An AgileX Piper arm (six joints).
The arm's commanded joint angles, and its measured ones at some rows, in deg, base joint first. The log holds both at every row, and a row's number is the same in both.
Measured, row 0: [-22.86, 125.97, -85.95, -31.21, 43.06, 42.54]
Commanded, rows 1 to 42: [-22.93, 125.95, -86.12, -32.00, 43.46, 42.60]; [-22.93, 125.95, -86.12, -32.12, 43.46, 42.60]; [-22.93, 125.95, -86.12, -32.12, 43.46, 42.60]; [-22.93, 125.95, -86.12, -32.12, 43.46, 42.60]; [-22.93, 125.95, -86.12, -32.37, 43.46, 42.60]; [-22.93, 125.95, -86.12, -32.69, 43.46, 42.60]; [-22.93, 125.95, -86.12, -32.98, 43.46, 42.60]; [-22.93, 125.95, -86.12, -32.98, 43.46, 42.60]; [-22.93, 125.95, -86.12, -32.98, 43.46, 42.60]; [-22.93, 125.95, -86.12, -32.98, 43.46, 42.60]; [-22.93, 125.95, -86.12, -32.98, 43.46, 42.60]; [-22.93, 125.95, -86.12, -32.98, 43.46, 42.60]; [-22.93, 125.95, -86.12, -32.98, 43.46, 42.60]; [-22.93, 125.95, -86.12, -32.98, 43.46, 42.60]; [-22.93, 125.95, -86.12, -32.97, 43.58, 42.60]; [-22.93, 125.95, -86.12, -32.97, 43.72, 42.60]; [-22.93, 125.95, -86.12, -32.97, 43.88, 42.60]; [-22.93, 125.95, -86.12, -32.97, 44.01, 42.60]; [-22.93, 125.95, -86.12, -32.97, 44.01, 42.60]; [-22.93, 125.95, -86.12, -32.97, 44.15, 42.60]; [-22.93, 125.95, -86.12, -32.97, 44.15, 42.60]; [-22.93, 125.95, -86.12, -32.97, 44.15, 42.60]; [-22.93, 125.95, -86.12, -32.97, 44.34, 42.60]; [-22.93, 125.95, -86.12, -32.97, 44.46, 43.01]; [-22.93, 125.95, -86.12, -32.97, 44.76, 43.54]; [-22.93, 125.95, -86.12, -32.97, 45.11, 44.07]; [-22.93, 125.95, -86.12, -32.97, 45.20, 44.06]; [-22.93, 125.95, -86.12, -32.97, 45.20, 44.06]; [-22.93, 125.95, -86.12, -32.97, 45.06, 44.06]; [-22.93, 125.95, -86.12, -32.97, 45.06, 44.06]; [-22.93, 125.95, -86.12, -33.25, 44.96, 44.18]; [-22.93, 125.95, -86.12, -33.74, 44.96, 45.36]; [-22.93, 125.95, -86.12, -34.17, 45.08, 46.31]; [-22.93, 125.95, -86.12, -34.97, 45.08, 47.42]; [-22.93, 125.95, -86.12, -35.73, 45.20, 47.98]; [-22.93, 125.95, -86.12, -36.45, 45.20, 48.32]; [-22.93, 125.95, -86.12, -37.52, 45.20, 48.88]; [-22.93, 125.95, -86.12, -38.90, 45.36, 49.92]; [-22.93, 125.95, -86.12, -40.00, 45.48, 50.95]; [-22.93, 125.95, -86.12, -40.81, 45.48, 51.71]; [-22.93, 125.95, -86.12, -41.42, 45.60, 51.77]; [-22.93, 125.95, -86.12, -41.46, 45.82, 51.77]
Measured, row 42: [-22.71, 125.97, -85.99, -36.63, 43.64, 50.04]
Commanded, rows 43 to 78: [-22.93, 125.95, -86.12, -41.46, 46.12, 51.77]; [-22.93, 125.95, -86.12, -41.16, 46.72, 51.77]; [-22.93, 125.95, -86.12, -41.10, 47.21, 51.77]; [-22.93, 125.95, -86.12, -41.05, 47.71, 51.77]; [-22.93, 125.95, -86.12, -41.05, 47.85, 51.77]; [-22.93, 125.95, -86.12, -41.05, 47.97, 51.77]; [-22.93, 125.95, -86.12, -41.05, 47.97, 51.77]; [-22.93, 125.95, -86.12, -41.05, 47.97, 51.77]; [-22.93, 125.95, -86.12, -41.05, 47.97, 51.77]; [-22.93, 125.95, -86.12, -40.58, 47.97, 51.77]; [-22.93, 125.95, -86.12, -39.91, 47.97, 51.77]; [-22.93, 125.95, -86.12, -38.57, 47.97, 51.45]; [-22.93, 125.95, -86.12, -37.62, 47.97, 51.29]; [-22.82, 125.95, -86.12, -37.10, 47.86, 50.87]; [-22.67, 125.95, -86.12, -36.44, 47.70, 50.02]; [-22.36, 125.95, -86.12, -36.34, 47.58, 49.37]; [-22.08, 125.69, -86.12, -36.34, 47.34, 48.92]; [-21.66, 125.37, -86.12, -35.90, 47.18, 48.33]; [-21.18, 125.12, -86.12, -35.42, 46.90, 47.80]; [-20.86, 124.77, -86.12, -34.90, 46.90, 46.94]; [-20.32, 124.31, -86.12, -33.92, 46.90, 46.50]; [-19.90, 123.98, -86.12, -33.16, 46.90, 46.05]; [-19.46, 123.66, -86.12, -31.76, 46.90, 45.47]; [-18.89, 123.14, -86.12, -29.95, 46.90, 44.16]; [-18.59, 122.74, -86.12, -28.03, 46.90, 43.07]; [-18.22, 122.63, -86.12, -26.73, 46.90, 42.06]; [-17.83, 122.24, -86.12, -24.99, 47.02, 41.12]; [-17.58, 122.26, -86.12, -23.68, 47.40, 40.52]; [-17.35, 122.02, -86.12, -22.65, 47.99, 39.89]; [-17.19, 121.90, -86.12, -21.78, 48.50, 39.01]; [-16.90, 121.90, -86.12, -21.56, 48.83, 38.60]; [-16.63, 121.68, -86.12, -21.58, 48.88, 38.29]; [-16.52, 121.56, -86.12, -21.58, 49.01, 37.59]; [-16.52, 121.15, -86.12, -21.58, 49.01, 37.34]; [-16.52, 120.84, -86.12, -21.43, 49.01, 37.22]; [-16.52, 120.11, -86.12, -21.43, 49.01, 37.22]
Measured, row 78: [-16.84, 122.39, -85.99, -21.99, 48.33, 38.58]
